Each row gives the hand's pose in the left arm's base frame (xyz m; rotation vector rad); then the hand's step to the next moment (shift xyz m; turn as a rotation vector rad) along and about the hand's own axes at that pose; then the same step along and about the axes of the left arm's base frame.
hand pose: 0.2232 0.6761 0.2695 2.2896 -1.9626 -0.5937
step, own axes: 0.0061 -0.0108 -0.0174 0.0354 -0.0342 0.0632
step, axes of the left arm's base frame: 0.0166 -0.0073 0.0114 0.0151 -0.0155 -0.0771
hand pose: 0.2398 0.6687 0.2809 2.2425 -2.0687 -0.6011
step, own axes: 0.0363 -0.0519 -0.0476 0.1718 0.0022 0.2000
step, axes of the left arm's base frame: 0.0652 -0.0402 0.0201 -0.0552 -0.1193 -0.2286
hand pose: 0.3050 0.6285 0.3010 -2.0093 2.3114 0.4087
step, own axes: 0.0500 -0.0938 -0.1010 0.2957 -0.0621 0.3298
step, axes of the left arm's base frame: 0.0976 -0.0829 0.0714 -0.0285 -0.2166 -0.3903
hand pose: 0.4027 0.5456 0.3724 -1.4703 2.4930 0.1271
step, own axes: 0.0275 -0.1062 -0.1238 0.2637 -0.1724 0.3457
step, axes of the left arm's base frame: 0.0594 -0.0997 0.1179 0.0850 -0.2402 -0.3923
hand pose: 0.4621 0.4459 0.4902 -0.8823 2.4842 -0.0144
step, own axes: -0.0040 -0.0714 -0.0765 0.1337 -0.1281 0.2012
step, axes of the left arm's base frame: 0.0095 -0.0657 0.0810 0.0790 -0.1499 -0.2146
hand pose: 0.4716 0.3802 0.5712 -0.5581 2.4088 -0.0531
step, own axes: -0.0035 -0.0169 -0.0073 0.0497 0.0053 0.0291
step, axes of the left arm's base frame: 0.0044 -0.0147 0.0108 -0.0187 -0.0124 -0.0533
